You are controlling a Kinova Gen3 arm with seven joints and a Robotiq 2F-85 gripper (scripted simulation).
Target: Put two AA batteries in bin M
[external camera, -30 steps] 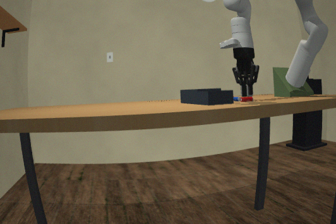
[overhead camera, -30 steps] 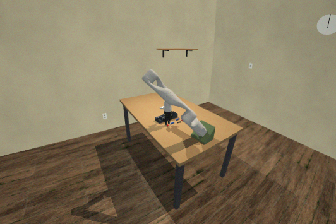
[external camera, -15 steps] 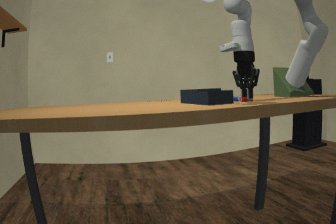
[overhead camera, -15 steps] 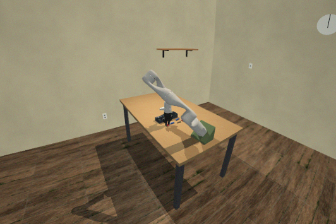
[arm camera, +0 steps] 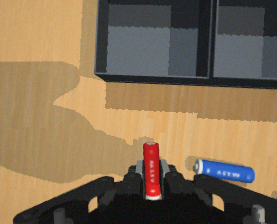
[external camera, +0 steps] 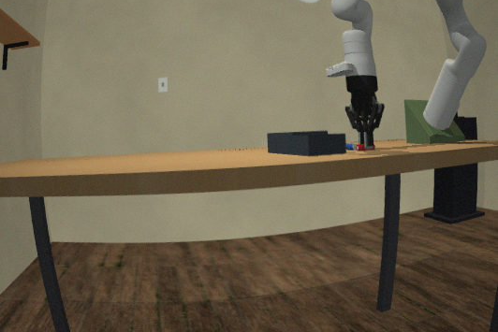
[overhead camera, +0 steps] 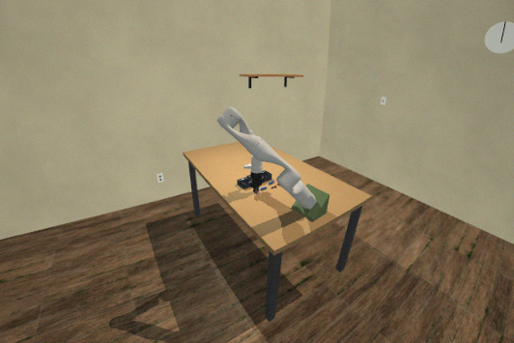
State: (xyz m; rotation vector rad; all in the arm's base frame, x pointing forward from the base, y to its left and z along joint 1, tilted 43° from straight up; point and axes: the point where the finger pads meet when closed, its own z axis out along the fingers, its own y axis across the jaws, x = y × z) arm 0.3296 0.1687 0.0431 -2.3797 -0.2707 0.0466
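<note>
My gripper is now 13 cm short of the dark bin and 7 cm to the left of it. The rest, counted from my hand: red AA battery (1 cm behind, 20 cm to the right, 2 cm below); then black screw (1 cm behind, 14 cm to the right, 2 cm below); then blue AA battery (1 cm ahead, 6 cm to the right, 2 cm below).
</note>
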